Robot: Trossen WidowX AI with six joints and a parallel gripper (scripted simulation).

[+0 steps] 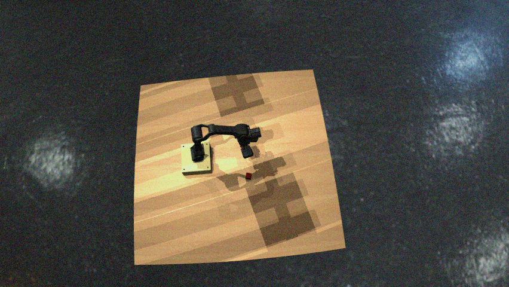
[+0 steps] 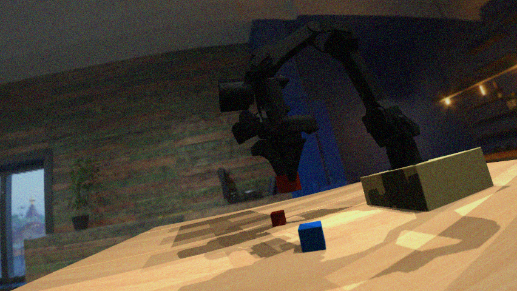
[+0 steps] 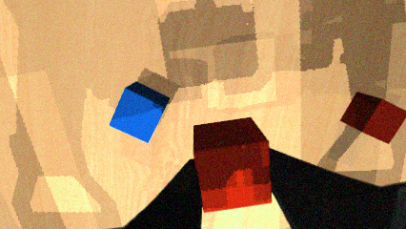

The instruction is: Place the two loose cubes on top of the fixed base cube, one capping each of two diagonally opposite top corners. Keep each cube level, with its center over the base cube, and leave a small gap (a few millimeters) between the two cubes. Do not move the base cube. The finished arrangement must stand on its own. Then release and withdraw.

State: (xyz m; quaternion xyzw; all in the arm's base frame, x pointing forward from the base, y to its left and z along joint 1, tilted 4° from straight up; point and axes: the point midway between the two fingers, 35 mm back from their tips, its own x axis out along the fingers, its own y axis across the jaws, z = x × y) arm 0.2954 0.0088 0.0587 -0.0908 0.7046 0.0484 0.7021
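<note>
The blue cube lies 6 cm to the left of my gripper tip and 9 cm below it.
</note>
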